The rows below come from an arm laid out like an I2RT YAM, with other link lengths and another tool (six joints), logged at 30 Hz.
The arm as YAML. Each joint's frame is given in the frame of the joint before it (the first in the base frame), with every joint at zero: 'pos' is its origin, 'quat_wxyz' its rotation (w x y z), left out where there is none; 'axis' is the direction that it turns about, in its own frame. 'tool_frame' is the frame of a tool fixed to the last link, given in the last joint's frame.
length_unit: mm
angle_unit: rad
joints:
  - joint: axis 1
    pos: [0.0, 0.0, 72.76]
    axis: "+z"
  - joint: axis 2
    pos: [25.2, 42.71, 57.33]
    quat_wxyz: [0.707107, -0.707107, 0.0, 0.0]
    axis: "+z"
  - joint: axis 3
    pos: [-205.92, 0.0, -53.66]
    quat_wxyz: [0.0, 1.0, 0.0, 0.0]
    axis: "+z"
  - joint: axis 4
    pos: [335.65, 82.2, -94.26]
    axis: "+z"
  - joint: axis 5
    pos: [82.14, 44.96, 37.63]
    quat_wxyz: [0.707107, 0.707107, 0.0, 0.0]
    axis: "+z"
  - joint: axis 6
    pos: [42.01, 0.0, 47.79]
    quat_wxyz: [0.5, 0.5, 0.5, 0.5]
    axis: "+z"
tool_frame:
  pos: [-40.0, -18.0, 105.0]
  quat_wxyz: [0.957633, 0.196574, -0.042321, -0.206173]
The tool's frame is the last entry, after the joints.
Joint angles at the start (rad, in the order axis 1, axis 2, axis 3, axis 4, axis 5, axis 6): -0.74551, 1.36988, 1.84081, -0.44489, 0.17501, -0.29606
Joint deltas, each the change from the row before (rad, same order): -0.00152, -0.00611, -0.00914, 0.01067, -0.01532, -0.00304; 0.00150, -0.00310, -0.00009, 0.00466, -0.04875, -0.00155; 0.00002, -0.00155, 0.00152, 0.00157, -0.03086, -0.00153; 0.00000, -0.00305, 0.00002, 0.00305, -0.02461, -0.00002; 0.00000, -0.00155, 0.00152, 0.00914, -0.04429, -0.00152; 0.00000, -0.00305, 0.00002, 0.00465, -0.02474, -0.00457; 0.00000, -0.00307, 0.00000, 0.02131, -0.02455, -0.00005; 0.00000, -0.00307, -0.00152, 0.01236, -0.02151, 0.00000; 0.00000, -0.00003, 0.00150, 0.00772, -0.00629, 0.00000; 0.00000, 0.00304, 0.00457, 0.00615, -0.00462, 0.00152; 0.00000, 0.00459, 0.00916, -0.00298, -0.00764, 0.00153; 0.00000, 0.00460, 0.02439, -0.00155, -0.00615, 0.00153
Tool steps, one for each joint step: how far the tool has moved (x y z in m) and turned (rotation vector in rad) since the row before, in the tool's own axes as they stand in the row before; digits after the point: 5 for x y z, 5 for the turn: -0.00069, -0.00173, -0.00041, 0.01478, -0.00566, 0.00045; -0.00409, -0.00779, -0.00080, 0.03897, -0.03016, 0.01243; -0.00213, -0.00487, -0.00052, 0.02395, -0.01885, 0.00690; -0.00119, -0.00456, -0.00067, 0.02091, -0.01303, 0.00601; -0.00246, -0.00755, -0.00012, 0.03856, -0.02340, 0.00882; -0.00118, -0.00476, -0.00059, 0.02225, -0.01401, 0.00102; 0.00152, -0.00751, 0.00049, 0.03454, -0.00207, 0.00015; -0.00003, -0.00513, 0.00006, 0.02471, -0.00643, 0.00202; 0.00098, -0.00255, 0.00042, 0.01107, 0.00115, -0.00112; 0.00105, -0.00193, 0.00093, 0.00879, 0.00194, 0.00025; 0.00038, -0.00204, 0.00055, 0.00628, -0.00370, 0.00312; 0.00570, -0.00875, 0.00010, 0.01766, 0.00693, -0.00292
